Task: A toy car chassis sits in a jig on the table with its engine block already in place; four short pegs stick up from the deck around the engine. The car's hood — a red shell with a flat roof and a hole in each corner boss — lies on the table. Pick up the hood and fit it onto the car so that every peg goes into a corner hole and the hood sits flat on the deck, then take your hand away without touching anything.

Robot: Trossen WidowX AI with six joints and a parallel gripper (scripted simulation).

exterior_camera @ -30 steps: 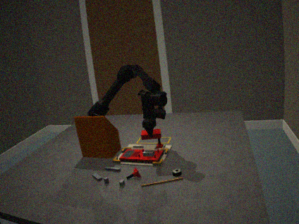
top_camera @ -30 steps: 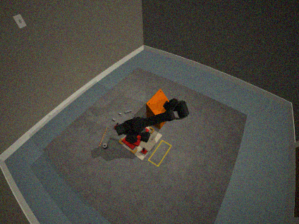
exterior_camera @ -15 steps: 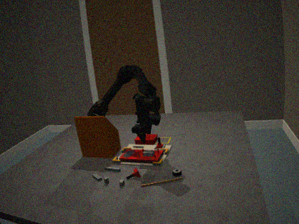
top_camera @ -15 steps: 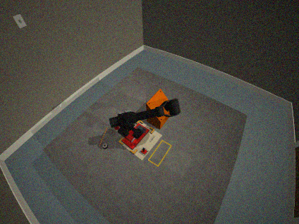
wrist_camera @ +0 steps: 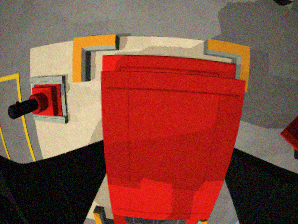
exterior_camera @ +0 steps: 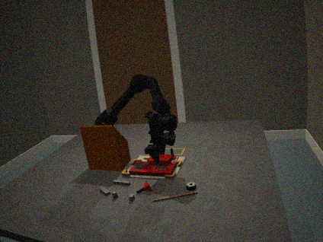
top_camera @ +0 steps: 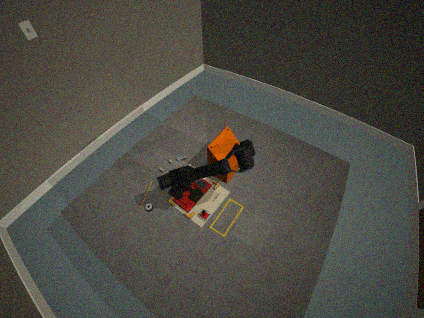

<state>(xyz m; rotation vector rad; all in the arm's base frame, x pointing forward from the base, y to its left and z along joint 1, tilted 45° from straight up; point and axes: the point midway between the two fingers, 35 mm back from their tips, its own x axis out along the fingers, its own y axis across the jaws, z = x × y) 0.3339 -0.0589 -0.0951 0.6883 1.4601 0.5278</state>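
My gripper tip is 10 mm below the red hood. The rest, counted from my gripper tip: black wheel (150 mm ahead, 140 mm to the right, 50 mm below); then cream jig (50 mm below, 40 mm behind, 30 mm to the left).
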